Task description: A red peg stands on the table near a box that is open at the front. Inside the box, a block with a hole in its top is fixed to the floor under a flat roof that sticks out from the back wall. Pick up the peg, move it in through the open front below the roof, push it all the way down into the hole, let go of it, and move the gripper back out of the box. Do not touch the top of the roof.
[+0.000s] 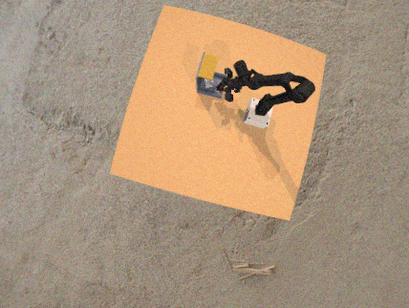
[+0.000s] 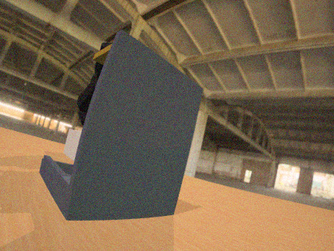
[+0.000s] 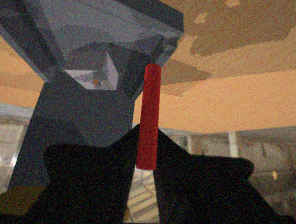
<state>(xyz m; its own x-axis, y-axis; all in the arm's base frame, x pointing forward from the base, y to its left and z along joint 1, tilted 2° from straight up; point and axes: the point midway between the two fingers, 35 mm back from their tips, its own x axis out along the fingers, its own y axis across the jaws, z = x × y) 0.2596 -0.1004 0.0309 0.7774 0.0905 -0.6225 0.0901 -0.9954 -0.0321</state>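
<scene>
Right now the blue wall is 100 mm ahead of my gripper tip and 90 mm to the right of it. The rest, counted from my gripper tip: red peg: 30 mm behind, 10 mm below; yellow roof: 90 mm above, 80 mm to the right, 60 mm ahead.
</scene>
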